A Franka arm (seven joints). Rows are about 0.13 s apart.
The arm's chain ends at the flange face. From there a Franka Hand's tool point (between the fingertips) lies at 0.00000 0.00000 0.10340 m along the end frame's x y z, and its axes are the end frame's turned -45 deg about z.
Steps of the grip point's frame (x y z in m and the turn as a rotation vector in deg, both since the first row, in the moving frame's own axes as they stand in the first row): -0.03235, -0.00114, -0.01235, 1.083, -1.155, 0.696; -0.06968, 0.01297, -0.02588, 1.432, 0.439, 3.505; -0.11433, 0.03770, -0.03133, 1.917, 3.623, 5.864; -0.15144, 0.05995, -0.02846, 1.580, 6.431, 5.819; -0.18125, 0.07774, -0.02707, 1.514, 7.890, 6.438
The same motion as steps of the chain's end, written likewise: -0.02082, 0.02199, -0.01231, -0.051, -1.583, 0.696; -0.03891, 0.06087, -0.02584, 1.323, -0.702, 3.505; -0.05672, 0.11444, -0.03107, 3.917, 1.206, 5.864; -0.07138, 0.15934, -0.02777, 5.665, 3.430, 5.819; -0.08196, 0.19461, -0.02606, 6.650, 4.509, 6.438
